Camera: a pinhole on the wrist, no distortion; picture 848 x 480 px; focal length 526.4 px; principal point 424.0 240.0 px. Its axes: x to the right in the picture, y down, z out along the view. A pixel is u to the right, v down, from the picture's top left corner.
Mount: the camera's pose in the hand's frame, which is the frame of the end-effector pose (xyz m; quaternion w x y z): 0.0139 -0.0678 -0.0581 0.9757 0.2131 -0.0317 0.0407
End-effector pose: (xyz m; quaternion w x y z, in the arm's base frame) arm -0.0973 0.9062 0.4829 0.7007 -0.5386 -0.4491 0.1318
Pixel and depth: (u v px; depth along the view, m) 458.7 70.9 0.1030
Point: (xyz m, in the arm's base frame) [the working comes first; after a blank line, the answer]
In the camera's frame: 0.0068 -0.0331 0.1030

-0.1457 0.8790 0.6152
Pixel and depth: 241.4 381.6 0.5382
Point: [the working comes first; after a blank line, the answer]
In the camera's frame: -0.1867 0.1448 0.5382

-0.6334 1.0017 0.5409
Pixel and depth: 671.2 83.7 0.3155
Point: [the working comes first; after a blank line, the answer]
In the camera's frame: 0.1482 -0.0937 0.3155

-0.2470 1.0325 0.8022
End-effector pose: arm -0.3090 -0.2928 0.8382 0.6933 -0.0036 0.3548 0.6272
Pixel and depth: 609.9 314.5 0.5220
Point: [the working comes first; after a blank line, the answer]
In the camera's frame: 0.1843 0.0739 0.5220

0.0897 0.0153 1.0086
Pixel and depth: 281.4 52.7 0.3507
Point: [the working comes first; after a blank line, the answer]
In the camera's frame: -0.0950 -0.1248 0.3507

0.0834 -0.3469 0.8836
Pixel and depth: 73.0 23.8 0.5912
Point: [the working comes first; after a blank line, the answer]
In the camera's frame: -0.3942 -0.2428 0.5912

0.3642 -0.5876 1.0403
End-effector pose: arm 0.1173 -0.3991 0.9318 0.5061 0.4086 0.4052 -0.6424
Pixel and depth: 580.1 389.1 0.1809
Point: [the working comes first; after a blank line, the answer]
In the camera's frame: 0.0536 0.0512 0.1809

0.0020 -0.5244 0.9353
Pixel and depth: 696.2 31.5 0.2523
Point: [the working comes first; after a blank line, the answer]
In the camera's frame: 0.1305 -0.0999 0.2523

-0.1711 -0.5343 0.8738
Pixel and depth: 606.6 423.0 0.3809
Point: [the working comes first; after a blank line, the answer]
In the camera's frame: 0.1321 0.1324 0.3809

-0.0377 -0.7499 0.9529
